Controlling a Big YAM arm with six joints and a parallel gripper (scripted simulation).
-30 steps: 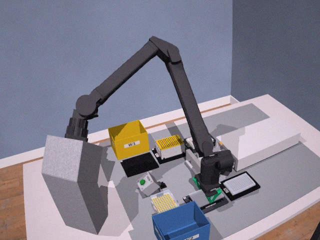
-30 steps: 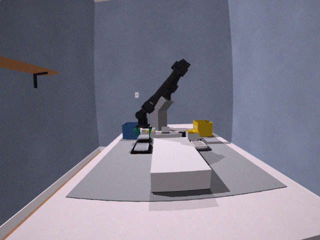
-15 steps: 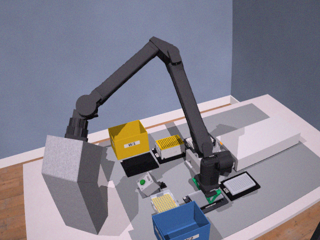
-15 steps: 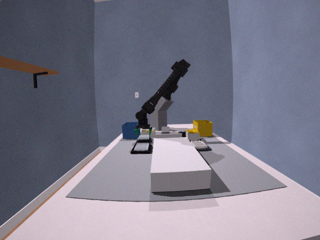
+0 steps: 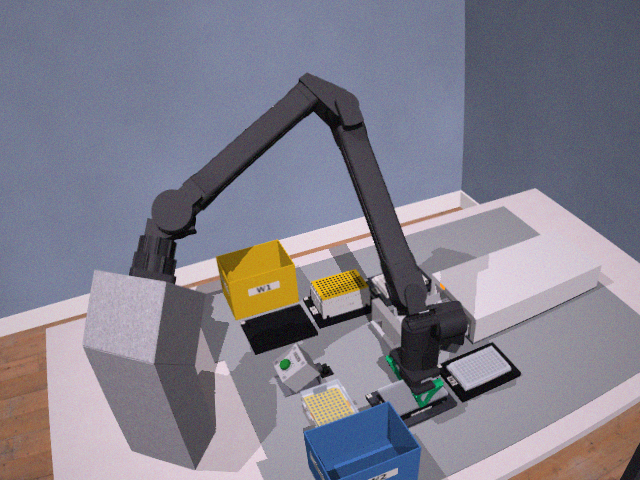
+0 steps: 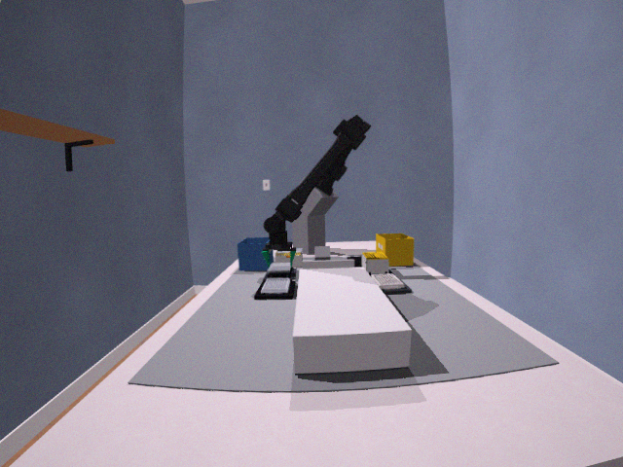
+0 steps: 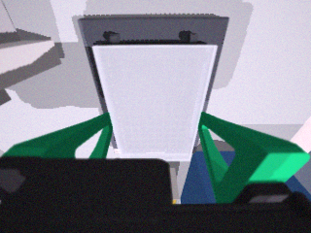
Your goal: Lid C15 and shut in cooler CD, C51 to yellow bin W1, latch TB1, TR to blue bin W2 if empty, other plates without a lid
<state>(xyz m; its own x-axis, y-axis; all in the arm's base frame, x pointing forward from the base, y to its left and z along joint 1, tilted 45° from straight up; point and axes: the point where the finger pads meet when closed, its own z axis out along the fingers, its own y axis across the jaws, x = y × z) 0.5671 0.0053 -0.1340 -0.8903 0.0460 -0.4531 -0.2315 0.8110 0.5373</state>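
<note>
The clear plate lid is right at my hand. The rest, counted from my hand: blue bin W2: 17 cm to the right, 14 cm behind; black plate: 2 cm below; tip box TB1: 18 cm behind, 2 cm to the right.
</note>
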